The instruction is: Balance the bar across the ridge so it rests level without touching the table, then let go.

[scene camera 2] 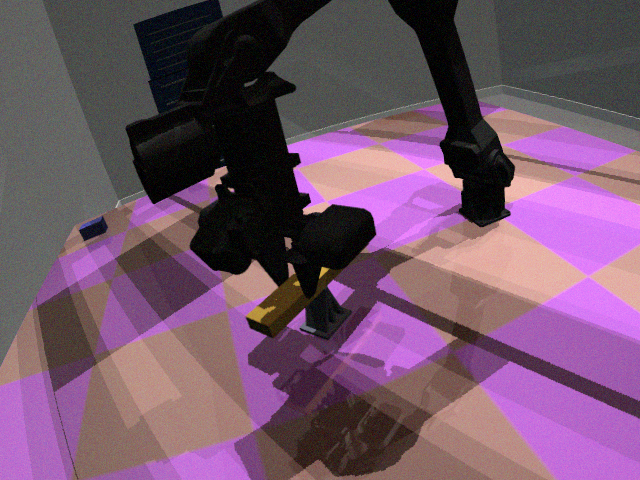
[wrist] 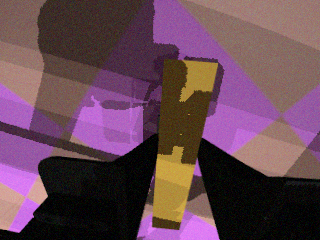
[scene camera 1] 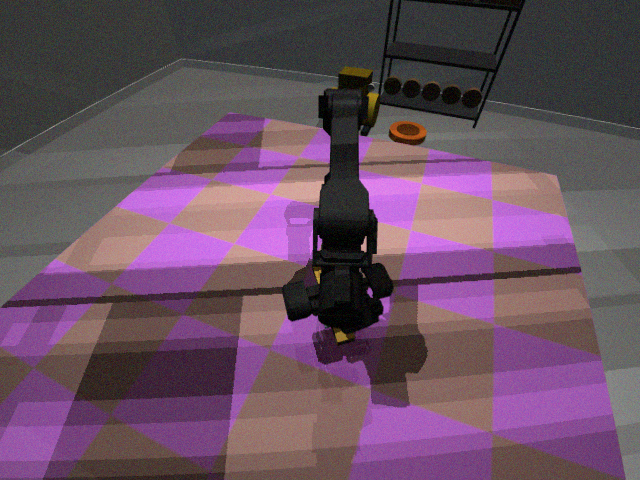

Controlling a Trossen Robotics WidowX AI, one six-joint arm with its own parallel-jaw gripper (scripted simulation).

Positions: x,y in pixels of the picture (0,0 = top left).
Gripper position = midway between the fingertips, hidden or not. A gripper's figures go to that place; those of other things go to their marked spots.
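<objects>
My gripper (scene camera 2: pixel 297 292), 44 cm from the lens. Yellow bar (scene camera 2: pixel 273 314), 40 cm from the lens.
</objects>
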